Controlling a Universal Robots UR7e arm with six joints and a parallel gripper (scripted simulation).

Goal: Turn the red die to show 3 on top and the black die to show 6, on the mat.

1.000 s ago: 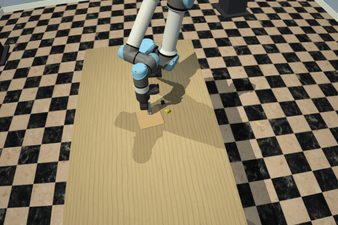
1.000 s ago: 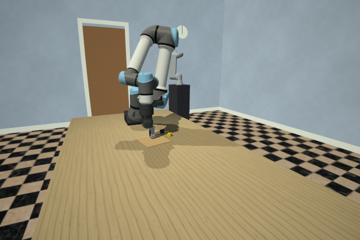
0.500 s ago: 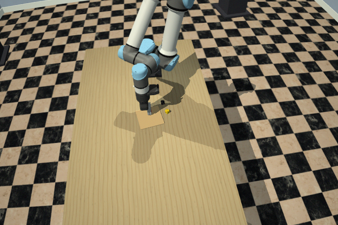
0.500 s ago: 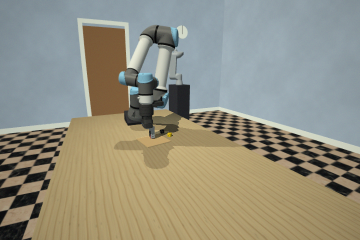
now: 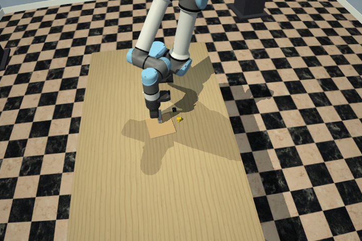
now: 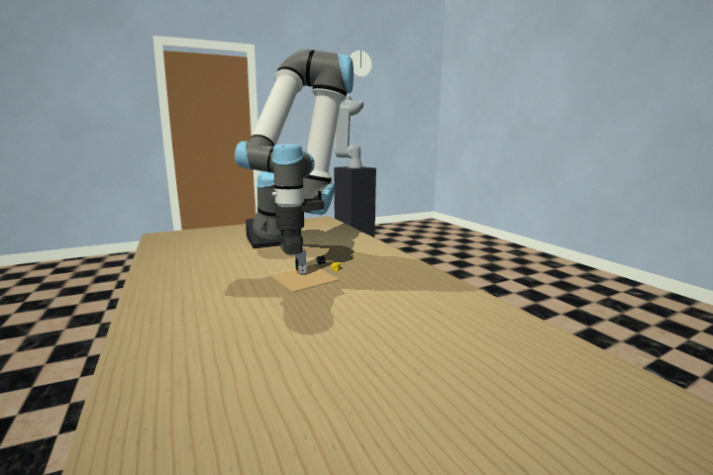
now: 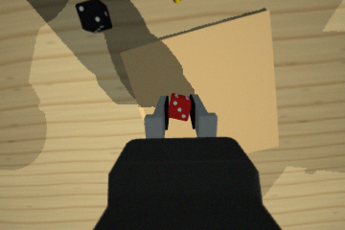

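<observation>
The red die lies 10 mm below my hand. From my hand the other things lie so: black die 50 mm behind, 100 mm to the left, 20 mm below; yellow die 20 mm ahead, 100 mm to the left, 20 mm below; tan mat 30 mm ahead, 10 mm to the right, 30 mm below.
</observation>
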